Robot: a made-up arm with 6 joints. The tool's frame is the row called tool.
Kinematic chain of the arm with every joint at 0, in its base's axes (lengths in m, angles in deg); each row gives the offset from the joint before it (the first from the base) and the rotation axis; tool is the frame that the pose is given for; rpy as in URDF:
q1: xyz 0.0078 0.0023 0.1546 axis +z
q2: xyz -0.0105 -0.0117 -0.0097 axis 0 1 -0.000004
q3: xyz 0.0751 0.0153 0.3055 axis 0 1 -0.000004
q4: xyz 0.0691 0.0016 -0.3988 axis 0 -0.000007 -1
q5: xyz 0.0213 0.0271 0.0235 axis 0 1 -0.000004
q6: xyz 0.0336 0.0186 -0.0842 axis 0 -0.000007 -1
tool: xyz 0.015 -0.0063 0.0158 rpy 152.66 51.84 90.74
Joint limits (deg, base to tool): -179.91..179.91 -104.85..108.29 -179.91..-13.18 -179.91..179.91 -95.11..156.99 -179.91..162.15
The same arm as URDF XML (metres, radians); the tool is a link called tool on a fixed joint. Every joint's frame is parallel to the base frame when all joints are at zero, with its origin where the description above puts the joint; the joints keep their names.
<robot name="arm">
<link name="base_link"/>
<link name="link1"/>
<link name="link2"/>
<link name="link3"/>
<link name="link4"/>
<link name="link5"/>
<link name="link6"/>
<link name="tool"/>
<joint name="q1" type="revolute"><parent link="base_link"/><child link="link1"/><origin xyz="0.0078 0.0023 0.1546"/><axis xyz="0 0 1"/><limit lower="-3.14" upper="3.14"/></joint>
<joint name="q2" type="revolute"><parent link="link1"/><child link="link2"/><origin xyz="-0.0105 -0.0117 -0.0097"/><axis xyz="0 1 0"/><limit lower="-1.83" upper="1.89"/></joint>
<joint name="q3" type="revolute"><parent link="link2"/><child link="link3"/><origin xyz="0.0751 0.0153 0.3055"/><axis xyz="0 1 0"/><limit lower="-3.14" upper="-0.23"/></joint>
<joint name="q4" type="revolute"><parent link="link3"/><child link="link4"/><origin xyz="0.0691 0.0016 -0.3988"/><axis xyz="0 0 -1"/><limit lower="-3.14" upper="3.14"/></joint>
<joint name="q5" type="revolute"><parent link="link4"/><child link="link5"/><origin xyz="0.0213 0.0271 0.0235"/><axis xyz="0 1 0"/><limit lower="-1.66" upper="2.74"/></joint>
<joint name="q6" type="revolute"><parent link="link5"/><child link="link6"/><origin xyz="0.0336 0.0186 -0.0842"/><axis xyz="0 0 -1"/><limit lower="-3.14" upper="2.8301"/></joint>
<joint name="tool_fixed" type="fixed"><parent link="link6"/><child link="tool"/><origin xyz="0.015 -0.0063 0.0158" rpy="2.6644 0.9048 1.5837"/></joint>
</robot>

